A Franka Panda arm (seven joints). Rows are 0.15 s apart.
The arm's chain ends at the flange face. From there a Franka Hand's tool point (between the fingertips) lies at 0.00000 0.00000 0.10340 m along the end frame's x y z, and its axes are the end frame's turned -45 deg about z.
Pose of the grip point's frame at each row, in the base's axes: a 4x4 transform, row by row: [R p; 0 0 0 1], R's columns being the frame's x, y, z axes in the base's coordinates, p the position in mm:
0.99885 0.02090 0.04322 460.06; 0.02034 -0.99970 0.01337 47.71; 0.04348 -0.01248 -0.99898 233.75; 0 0 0 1
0.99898 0.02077 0.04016 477.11; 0.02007 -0.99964 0.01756 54.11; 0.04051 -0.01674 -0.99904 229.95; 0 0 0 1
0.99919 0.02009 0.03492 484.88; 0.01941 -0.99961 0.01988 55.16; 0.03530 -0.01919 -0.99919 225.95; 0 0 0 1
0.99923 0.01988 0.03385 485.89; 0.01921 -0.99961 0.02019 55.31; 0.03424 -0.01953 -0.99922 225.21; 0 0 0 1
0.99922 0.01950 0.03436 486.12; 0.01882 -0.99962 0.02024 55.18; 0.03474 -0.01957 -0.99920 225.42; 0 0 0 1
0.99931 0.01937 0.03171 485.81; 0.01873 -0.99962 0.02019 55.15; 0.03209 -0.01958 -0.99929 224.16; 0 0 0 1
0.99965 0.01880 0.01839 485.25; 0.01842 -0.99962 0.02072 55.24; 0.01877 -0.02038 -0.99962 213.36; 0 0 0 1
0.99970 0.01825 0.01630 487.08; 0.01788 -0.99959 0.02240 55.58; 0.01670 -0.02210 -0.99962 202.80; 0 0 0 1
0.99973 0.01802 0.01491 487.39; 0.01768 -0.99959 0.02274 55.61; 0.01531 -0.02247 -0.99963 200.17; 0 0 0 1
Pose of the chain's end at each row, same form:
0.72107 -0.69152 0.04322 455.59; -0.69251 -0.72128 0.01337 46.33; 0.02192 -0.03957 -0.99898 337.04; 0 0 0 1
0.72107 -0.69170 0.04016 472.96; -0.69266 -0.72104 0.01756 52.29; 0.01681 -0.04048 -0.99904 333.25; 0 0 0 1
0.72074 -0.69233 0.03492 481.27; -0.69311 -0.72056 0.01988 53.10; 0.01139 -0.03853 -0.99919 329.27; 0 0 0 1
0.72062 -0.69251 0.03385 482.39; -0.69325 -0.72041 0.02019 53.22; 0.01040 -0.03802 -0.99922 328.53; 0 0 0 1
0.72034 -0.69277 0.03436 482.57; -0.69353 -0.72015 0.02024 53.09; 0.01073 -0.03840 -0.99920 328.74; 0 0 0 1
0.72032 -0.69292 0.03171 482.53; -0.69359 -0.72008 0.02019 53.06; 0.00885 -0.03654 -0.99929 327.49; 0 0 0 1
0.72015 -0.69357 0.01839 483.35; -0.69381 -0.71986 0.02072 53.10; -0.00114 -0.02768 -0.99962 316.72; 0 0 0 1
0.71980 -0.69399 0.01630 485.39; -0.69417 -0.71946 0.02240 53.26; -0.00382 -0.02744 -0.99962 306.16; 0 0 0 1
0.71966 -0.69417 0.01491 485.85; -0.69432 -0.71932 0.02274 53.26; -0.00506 -0.02671 -0.99963 303.53; 0 0 0 1

